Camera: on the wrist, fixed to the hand. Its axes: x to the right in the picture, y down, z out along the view.
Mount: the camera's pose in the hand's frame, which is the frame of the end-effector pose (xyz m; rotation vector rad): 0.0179 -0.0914 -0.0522 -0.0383 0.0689 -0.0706
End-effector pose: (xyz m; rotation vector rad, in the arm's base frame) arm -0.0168 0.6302 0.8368 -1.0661 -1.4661 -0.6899
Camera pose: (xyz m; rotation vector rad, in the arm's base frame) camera -0.0750 0.5504 0.8774 -1.0139 -1.4417 -0.8001
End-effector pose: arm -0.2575 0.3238 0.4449 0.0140 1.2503 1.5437
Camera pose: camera -0.2308 0.2872 0.3482 -0.1079 1.2618 1.5176
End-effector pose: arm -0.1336 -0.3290 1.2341 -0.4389 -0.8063 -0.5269
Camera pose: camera -0.1485 -0.4347 1.2311 -0.4265 -0.7485 -0.6207
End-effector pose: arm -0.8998 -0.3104 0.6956 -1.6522 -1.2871 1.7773
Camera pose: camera -0.8822 -0.2321 0.7660 -1.6525 -1.3395 1.6503
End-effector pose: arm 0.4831 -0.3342 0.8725 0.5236 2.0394 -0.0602
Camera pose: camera 0.3973 -0.3976 0.8683 0.4351 2.1220 -0.0459
